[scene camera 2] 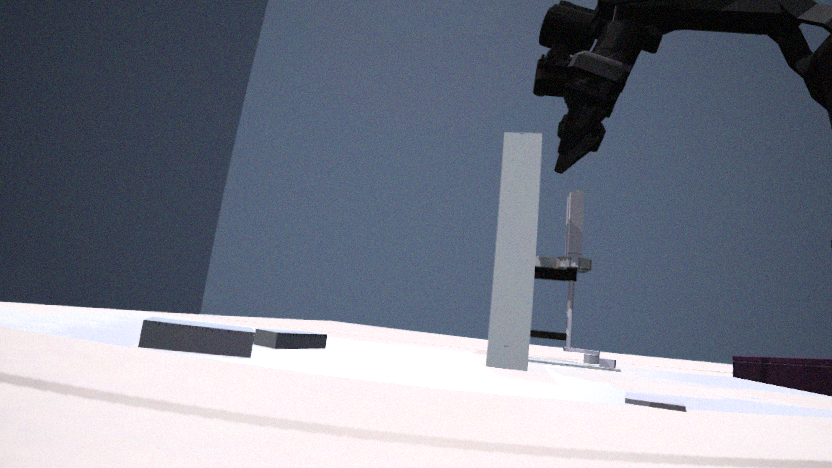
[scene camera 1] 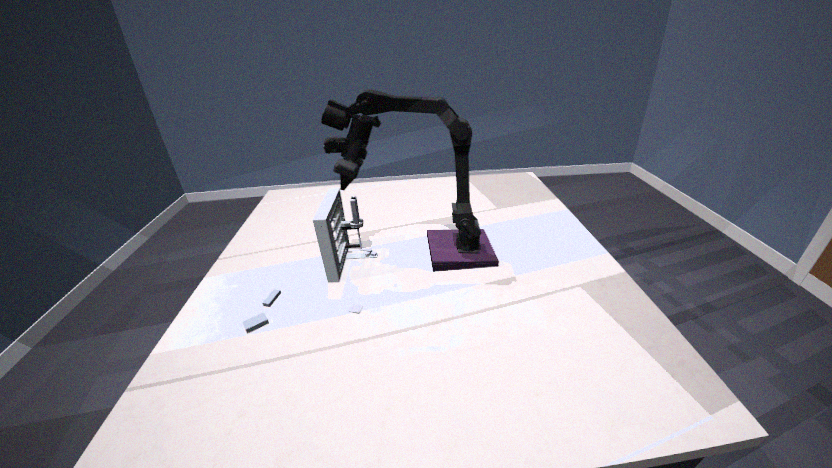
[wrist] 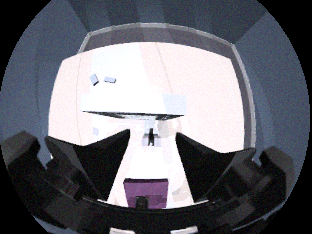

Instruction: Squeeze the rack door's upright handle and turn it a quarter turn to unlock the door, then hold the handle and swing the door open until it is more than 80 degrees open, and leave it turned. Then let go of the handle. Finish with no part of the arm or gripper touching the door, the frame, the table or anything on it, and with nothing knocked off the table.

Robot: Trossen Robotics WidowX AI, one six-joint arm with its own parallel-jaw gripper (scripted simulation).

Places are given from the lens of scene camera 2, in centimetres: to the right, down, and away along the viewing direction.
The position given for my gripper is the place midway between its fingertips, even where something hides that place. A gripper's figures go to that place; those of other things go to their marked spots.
my gripper (scene camera 2: 559,163): 18, -9, 53
flat tile (scene camera 2: 645,400): 12, 9, 22
barred door (scene camera 2: 545,267): 15, 4, 50
The marked spots on the flat tile and the barred door are 29 cm apart.
